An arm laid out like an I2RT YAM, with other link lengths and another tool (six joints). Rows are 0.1 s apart.
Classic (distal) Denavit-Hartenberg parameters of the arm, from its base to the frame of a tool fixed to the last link. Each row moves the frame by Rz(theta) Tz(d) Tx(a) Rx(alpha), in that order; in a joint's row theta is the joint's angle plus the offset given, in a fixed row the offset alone. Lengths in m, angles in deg.
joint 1: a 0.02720, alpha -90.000, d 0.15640, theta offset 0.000
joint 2: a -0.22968, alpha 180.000, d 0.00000, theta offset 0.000
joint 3: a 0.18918, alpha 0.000, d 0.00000, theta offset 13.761
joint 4: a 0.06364, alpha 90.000, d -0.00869, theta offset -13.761
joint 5: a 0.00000, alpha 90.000, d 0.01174, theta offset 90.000
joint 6: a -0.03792, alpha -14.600, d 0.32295, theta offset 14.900
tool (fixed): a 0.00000, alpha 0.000, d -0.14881, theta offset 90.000
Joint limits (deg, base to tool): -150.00..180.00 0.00..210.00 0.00..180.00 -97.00..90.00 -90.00..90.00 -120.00..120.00
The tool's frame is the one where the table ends.
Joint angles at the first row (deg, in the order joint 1, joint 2, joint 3, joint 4, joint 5, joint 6):
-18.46 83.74 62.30 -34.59 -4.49 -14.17
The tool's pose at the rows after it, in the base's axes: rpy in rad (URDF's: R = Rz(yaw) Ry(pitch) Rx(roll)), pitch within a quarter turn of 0, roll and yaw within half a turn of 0; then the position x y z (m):
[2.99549 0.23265 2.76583 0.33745 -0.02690 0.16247]
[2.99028 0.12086 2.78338 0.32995 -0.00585 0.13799]
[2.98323 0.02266 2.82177 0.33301 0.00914 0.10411]
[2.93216 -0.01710 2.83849 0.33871 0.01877 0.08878]
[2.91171 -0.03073 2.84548 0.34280 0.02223 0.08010]
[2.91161 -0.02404 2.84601 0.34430 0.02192 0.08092]
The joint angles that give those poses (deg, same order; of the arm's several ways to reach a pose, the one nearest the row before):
-13.69 84.22 62.08 -39.03 -4.36 -5.85
-10.02 87.66 61.84 -41.41 -4.40 -2.92
-8.08 95.07 61.84 -39.44 -5.83 -2.70
-8.08 99.35 61.84 -36.91 -9.23 -2.70
-8.08 101.78 61.84 -35.07 -10.57 -2.72
-8.08 101.78 61.93 -34.79 -10.52 -2.76

